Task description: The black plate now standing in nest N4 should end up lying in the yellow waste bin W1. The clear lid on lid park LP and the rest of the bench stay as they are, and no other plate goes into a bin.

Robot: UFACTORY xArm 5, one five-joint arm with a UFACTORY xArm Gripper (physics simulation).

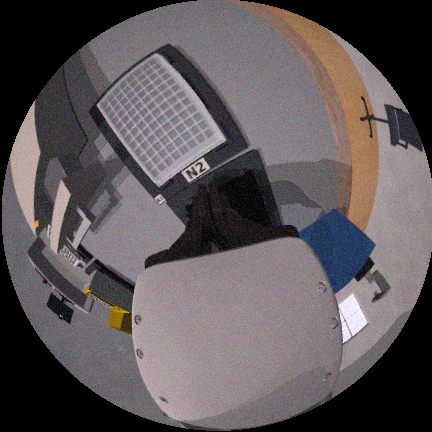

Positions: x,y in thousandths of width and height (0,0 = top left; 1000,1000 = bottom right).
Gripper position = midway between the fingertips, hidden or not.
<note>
In view: my gripper (485,448), a black plate (564,448), a gridded plate (378,288) and a pale device (126,434).
</note>
